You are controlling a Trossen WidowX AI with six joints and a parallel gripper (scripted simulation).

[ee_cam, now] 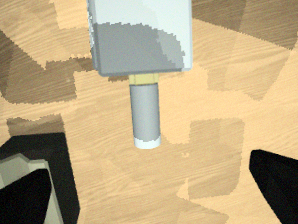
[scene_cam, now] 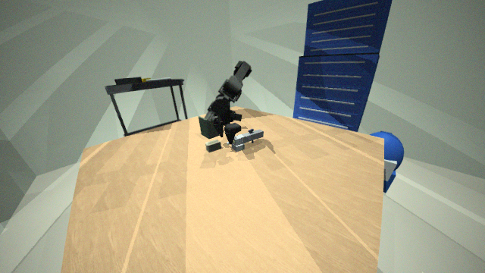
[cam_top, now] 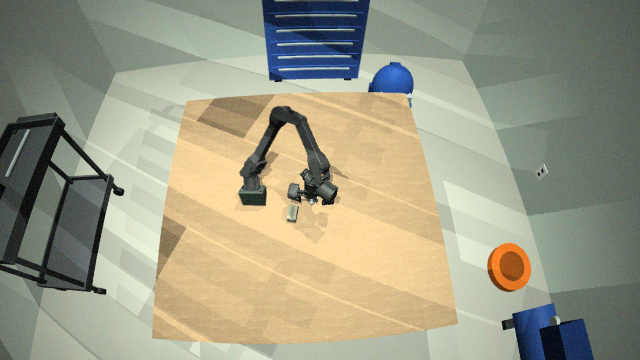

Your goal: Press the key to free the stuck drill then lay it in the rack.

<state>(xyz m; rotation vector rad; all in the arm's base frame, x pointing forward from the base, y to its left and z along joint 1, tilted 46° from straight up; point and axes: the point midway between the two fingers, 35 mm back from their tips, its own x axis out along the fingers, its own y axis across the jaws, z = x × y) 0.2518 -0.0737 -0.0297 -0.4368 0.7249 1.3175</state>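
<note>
My gripper tip is 70 mm to the right of the drill, 20 mm above it and 10 mm short of it. The rest, counted from my gripper tip: rack: 80 mm behind, 50 mm below, 20 mm to the right; then key: 150 mm to the left, 30 mm ahead, 20 mm below; then light grey block: 120 mm to the left, 30 mm below, 30 mm ahead.
</note>
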